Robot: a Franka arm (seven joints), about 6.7 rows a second.
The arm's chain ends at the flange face. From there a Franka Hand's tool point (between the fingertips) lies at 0.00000 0.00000 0.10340 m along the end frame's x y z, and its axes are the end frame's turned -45 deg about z.
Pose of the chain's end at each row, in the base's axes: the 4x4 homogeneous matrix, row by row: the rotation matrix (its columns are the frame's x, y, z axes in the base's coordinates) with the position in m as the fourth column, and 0 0 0 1 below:
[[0.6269 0.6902 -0.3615 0.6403], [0.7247 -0.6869 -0.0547 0.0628], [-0.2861 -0.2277 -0.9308 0.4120], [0 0 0 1]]
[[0.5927 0.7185 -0.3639 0.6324], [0.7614 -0.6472 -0.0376 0.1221], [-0.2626 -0.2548 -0.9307 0.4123], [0 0 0 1]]
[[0.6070 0.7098 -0.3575 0.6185], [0.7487 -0.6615 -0.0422 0.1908], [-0.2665 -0.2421 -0.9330 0.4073], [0 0 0 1]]
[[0.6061 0.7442 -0.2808 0.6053], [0.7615 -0.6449 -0.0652 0.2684], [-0.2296 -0.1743 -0.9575 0.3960], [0 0 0 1]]
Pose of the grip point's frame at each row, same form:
[[-0.0448 0.9313 -0.3615 0.6029], [0.9982 0.0267 -0.0547 0.0571], [-0.0413 -0.3633 -0.9308 0.3158], [0 0 0 1]]
[[-0.0890 0.9272 -0.3639 0.5948], [0.9960 0.0808 -0.0376 0.1182], [-0.0055 -0.3659 -0.9307 0.3161], [0 0 0 1]]
[[-0.0727 0.9311 -0.3575 0.5815], [0.9972 0.0617 -0.0422 0.1864], [-0.0173 -0.3596 -0.9330 0.3108], [0 0 0 1]]
[[-0.0977 0.9548 -0.2808 0.5763], [0.9945 0.0824 -0.0652 0.2617], [-0.0391 -0.2856 -0.9575 0.2970], [0 0 0 1]]

